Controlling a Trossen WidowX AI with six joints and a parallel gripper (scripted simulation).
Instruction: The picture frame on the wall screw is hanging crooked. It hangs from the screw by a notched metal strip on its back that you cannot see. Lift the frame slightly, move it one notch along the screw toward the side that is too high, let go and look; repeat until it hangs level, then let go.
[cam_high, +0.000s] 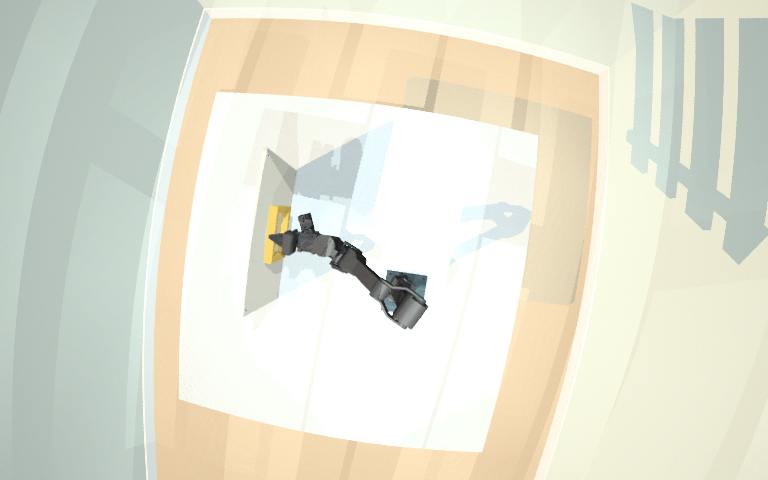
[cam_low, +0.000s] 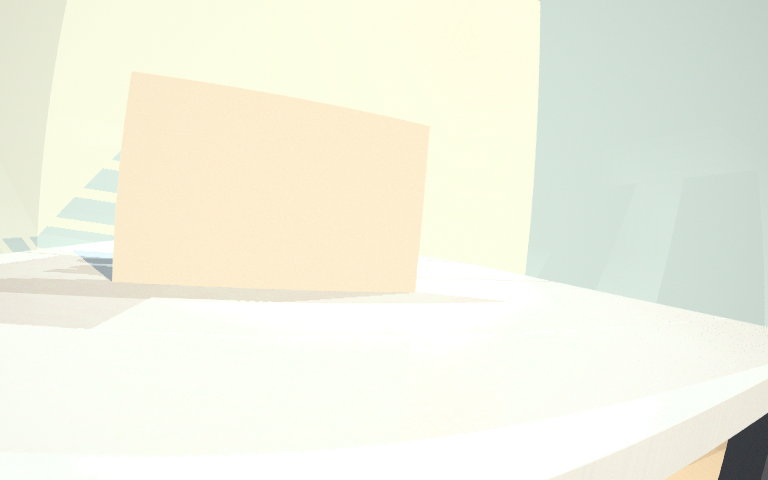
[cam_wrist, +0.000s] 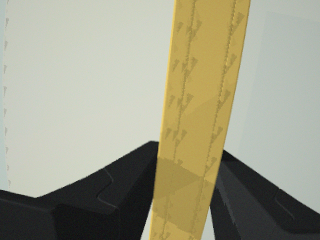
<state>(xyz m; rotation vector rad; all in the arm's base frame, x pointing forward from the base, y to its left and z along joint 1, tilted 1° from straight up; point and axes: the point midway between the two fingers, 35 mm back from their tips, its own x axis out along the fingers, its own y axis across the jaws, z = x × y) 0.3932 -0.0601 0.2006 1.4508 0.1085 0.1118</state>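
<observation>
Right now my gripper tip is 1 cm short of the picture frame, 1 cm to the left of it and 5 cm above it. Also, from my gripper tip: grey wall panel: 2 cm ahead, 6 cm below.
</observation>
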